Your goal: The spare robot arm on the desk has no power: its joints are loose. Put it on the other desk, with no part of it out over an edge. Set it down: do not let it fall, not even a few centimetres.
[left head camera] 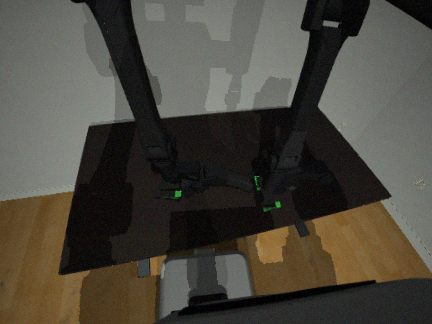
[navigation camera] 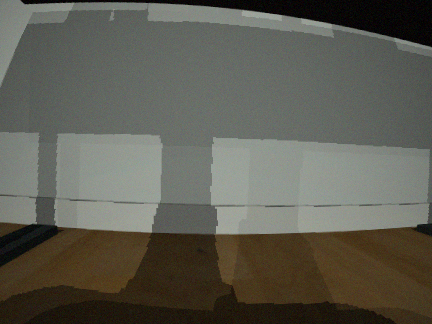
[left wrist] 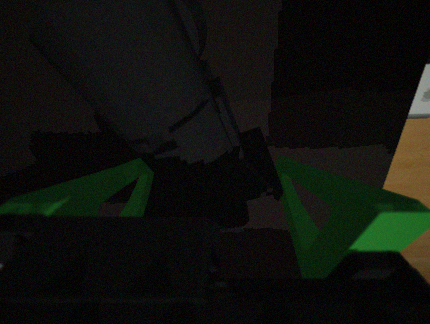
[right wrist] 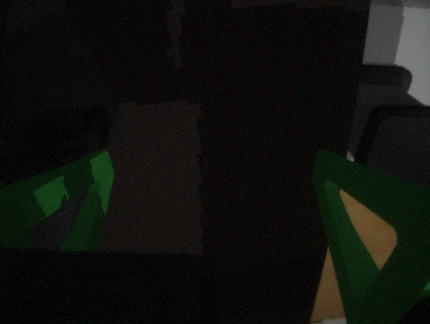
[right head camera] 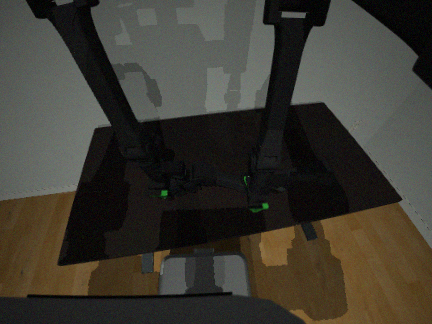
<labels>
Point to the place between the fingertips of the right gripper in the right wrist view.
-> At 213, 161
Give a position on a dark desk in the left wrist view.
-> At 333, 92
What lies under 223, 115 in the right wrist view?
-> A dark desk.
</labels>
